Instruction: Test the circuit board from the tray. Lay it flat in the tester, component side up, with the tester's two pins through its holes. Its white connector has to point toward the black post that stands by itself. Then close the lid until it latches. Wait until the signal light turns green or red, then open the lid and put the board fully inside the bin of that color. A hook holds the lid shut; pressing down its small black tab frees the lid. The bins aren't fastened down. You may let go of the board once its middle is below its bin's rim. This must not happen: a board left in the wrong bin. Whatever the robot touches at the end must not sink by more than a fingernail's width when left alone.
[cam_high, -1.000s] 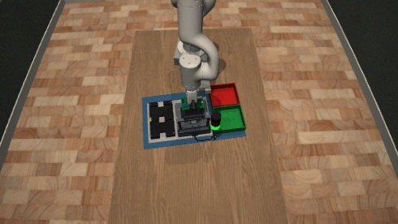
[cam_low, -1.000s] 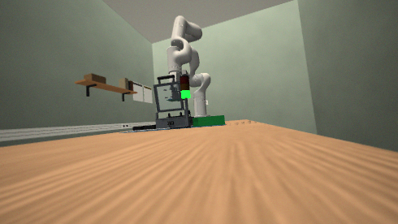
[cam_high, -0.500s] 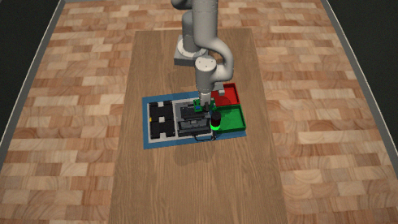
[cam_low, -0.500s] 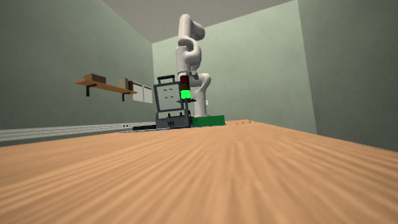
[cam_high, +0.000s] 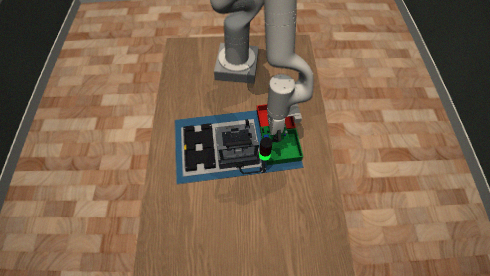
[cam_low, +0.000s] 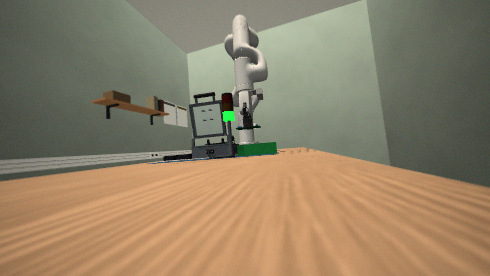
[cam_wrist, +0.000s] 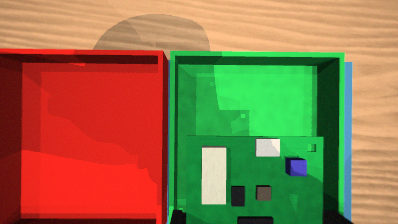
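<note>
My gripper is now 12 cm above the green bin, 4 cm to the right of it and 1 cm short of it. From my hand the other things lie so: dark nest: 16 cm to the right, 6 cm below; green circuit board: 1 cm below; red bin: 13 cm behind, 12 cm below, 2 cm to the left.
</note>
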